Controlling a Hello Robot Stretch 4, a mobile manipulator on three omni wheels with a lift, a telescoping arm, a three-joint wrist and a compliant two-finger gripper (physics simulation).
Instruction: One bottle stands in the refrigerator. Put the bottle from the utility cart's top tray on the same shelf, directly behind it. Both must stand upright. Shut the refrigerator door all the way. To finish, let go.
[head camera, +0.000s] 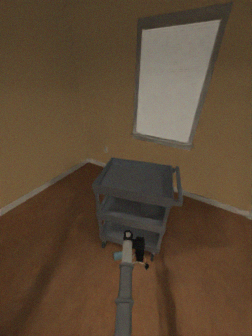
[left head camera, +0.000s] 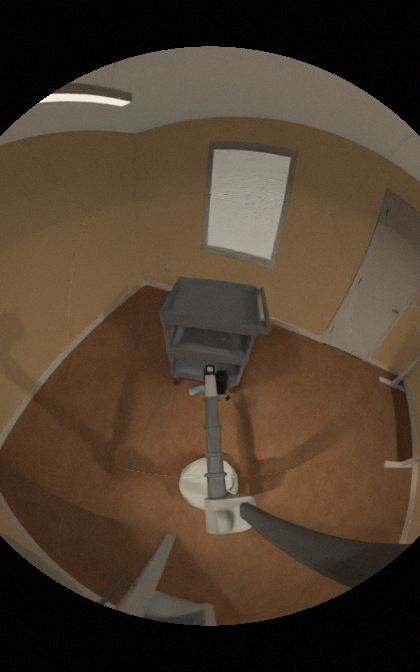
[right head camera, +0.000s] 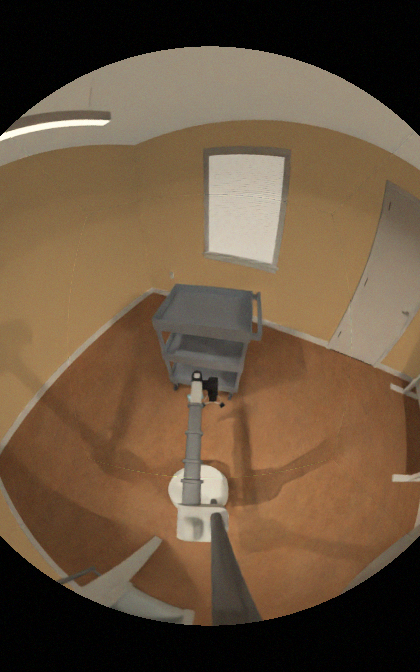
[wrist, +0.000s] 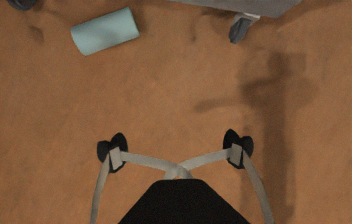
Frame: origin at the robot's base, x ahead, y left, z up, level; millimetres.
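Seen in the pictures: gripper, between the fingertips: (head camera: 137, 267) (wrist: 175, 143).
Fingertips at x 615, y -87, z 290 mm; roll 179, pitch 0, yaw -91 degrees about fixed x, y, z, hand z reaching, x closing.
Pixels of each thing's top centre, then the offset from my fingertips to it. "spot": a spot on its surface instead.
- light blue bottle, centre of its top: (wrist: 102, 27) (head camera: 120, 253) 213 mm ahead, 154 mm left, 247 mm down
- cart's wheel, centre of its top: (wrist: 248, 14) 221 mm ahead, 168 mm right, 217 mm down
- window, a spot on its surface: (head camera: 176, 82) spot: 1409 mm ahead, 379 mm right, 1214 mm up
The light blue bottle (head camera: 118, 255) (left head camera: 197, 389) (right head camera: 189, 398) (wrist: 106, 31) lies on its side on the floor, by the front of the utility cart (head camera: 135, 194) (left head camera: 212, 322) (right head camera: 200, 327) (wrist: 260, 5). The arm hides part of it in the head views. No bottle shows on the cart's top tray. My gripper (wrist: 175, 143) points down at the floor, open and empty. The bottle is beyond its fingertips, ahead and to the left in the wrist view. A pale panel (left head camera: 150, 572) (right head camera: 127, 562) with a handle, at the lower left, may be the refrigerator's open door; its shelf and bottle do not show.
The cart's wheel (wrist: 241, 28) stands ahead and right of the gripper. Walls meet behind the cart, below a window (head camera: 176, 82) (left head camera: 247, 200) (right head camera: 245, 205). A closed room door (left head camera: 382, 280) (right head camera: 382, 280) is at the right. White legs (left head camera: 400, 464) (right head camera: 406, 478) of some furniture show at the right edge.
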